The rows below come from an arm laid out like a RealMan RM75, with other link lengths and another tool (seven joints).
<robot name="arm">
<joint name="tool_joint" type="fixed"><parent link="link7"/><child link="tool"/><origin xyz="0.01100 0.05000 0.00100" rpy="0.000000 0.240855 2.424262"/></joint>
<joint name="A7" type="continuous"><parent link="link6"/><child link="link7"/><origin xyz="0.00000 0.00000 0.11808"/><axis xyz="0 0 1"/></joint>
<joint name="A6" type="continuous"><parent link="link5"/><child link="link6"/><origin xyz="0.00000 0.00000 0.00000"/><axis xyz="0 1 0"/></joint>
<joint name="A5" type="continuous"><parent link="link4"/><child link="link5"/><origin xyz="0.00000 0.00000 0.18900"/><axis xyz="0 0 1"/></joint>
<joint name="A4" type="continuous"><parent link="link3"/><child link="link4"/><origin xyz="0.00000 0.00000 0.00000"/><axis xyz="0 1 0"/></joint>
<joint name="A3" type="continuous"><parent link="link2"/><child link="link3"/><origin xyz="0.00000 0.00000 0.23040"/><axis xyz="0 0 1"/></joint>
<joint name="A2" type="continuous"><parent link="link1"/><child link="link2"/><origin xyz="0.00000 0.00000 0.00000"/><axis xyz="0 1 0"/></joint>
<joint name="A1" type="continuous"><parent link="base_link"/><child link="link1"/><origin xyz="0.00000 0.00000 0.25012"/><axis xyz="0 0 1"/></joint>
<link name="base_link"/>
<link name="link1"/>
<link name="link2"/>
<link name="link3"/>
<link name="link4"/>
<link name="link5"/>
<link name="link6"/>
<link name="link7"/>
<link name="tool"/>
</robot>
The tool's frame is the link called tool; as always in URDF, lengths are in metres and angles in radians. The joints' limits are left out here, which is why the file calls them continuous.
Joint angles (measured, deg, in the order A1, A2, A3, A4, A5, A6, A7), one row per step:
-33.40, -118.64, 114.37, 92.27, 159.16, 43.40, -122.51
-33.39, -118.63, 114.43, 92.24, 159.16, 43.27, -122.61
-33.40, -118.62, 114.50, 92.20, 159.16, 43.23, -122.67
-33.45, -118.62, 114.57, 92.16, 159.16, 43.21, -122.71
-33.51, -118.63, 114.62, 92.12, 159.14, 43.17, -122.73
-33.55, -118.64, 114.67, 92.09, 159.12, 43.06, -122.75
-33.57, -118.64, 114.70, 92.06, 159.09, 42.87, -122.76
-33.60, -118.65, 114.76, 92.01, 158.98, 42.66, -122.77
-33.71, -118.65, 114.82, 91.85, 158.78, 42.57, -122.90
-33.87, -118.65, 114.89, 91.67, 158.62, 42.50, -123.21
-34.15, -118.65, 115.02, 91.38, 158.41, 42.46, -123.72
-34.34, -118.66, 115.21, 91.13, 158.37, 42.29, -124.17
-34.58, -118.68, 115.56, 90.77, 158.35, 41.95, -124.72
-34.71, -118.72, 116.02, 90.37, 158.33, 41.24, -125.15
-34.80, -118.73, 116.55, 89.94, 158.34, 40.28, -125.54
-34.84, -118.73, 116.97, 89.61, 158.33, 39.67, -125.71
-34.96, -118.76, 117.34, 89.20, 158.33, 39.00, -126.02
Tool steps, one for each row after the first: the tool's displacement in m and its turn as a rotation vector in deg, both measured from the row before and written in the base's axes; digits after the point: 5 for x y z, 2 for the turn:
0.00011, -0.00006, -0.00020, 0.00, -0.10, 0.01
-0.00005, -0.00013, -0.00025, -0.04, 0.00, 0.01
0.00013, -0.00014, -0.00028, -0.05, 0.02, -0.03
0.00027, -0.00010, -0.00026, -0.05, -0.02, -0.05
0.00035, -0.00007, -0.00023, -0.02, -0.07, -0.08
0.00038, 0.00007, -0.00013, 0.02, -0.13, -0.10
0.00051, -0.00013, -0.00033, -0.05, -0.18, -0.09
0.00034, -0.00018, -0.00057, -0.18, -0.15, 0.11
0.00056, -0.00016, -0.00064, -0.19, -0.21, 0.20
0.00081, -0.00030, -0.00106, -0.31, -0.25, 0.33
0.00059, -0.00027, -0.00108, -0.18, -0.20, 0.18
0.00074, -0.00052, -0.00175, -0.25, -0.24, 0.12
0.00072, -0.00066, -0.00212, -0.20, -0.37, -0.09
0.00066, -0.00056, -0.00221, -0.12, -0.44, -0.24
-0.00003, -0.00058, -0.00171, -0.14, -0.16, -0.18
0.00038, -0.00032, -0.00178, -0.12, -0.28, -0.11

